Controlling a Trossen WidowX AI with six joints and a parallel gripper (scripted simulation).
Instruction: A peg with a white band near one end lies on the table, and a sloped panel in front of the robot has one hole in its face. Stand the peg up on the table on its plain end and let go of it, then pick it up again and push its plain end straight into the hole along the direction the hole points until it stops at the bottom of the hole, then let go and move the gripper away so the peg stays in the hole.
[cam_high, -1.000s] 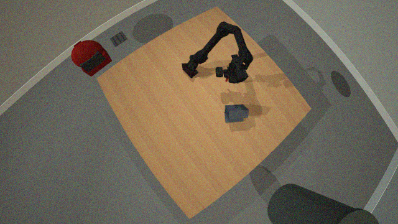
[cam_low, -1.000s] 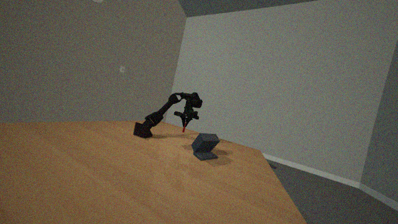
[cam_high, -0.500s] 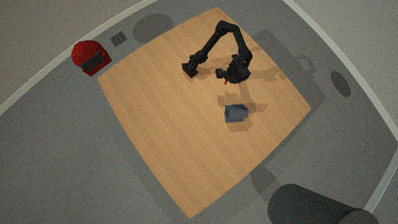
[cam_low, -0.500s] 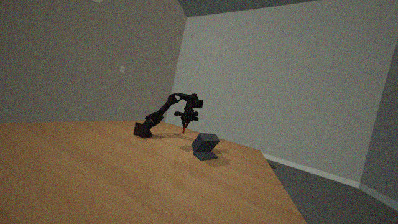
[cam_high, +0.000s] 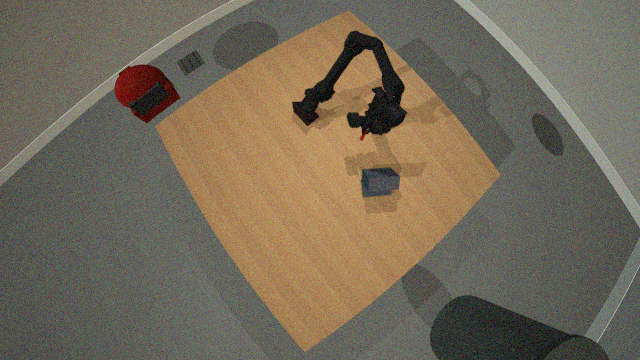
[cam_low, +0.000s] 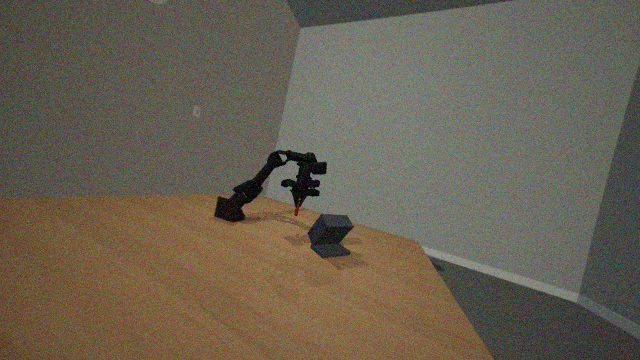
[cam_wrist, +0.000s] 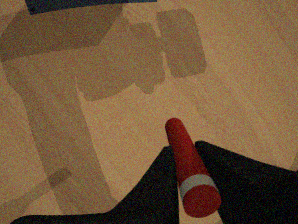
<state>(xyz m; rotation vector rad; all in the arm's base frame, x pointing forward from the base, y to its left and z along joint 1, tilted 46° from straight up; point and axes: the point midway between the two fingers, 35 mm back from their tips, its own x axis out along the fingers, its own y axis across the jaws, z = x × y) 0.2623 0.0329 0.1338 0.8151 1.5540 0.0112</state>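
My gripper tip is now 18 cm short of the blue-grey sloped panel, 6 cm to the left of it and 4 cm above it. Round my gripper tip: red peg: 2 cm above.
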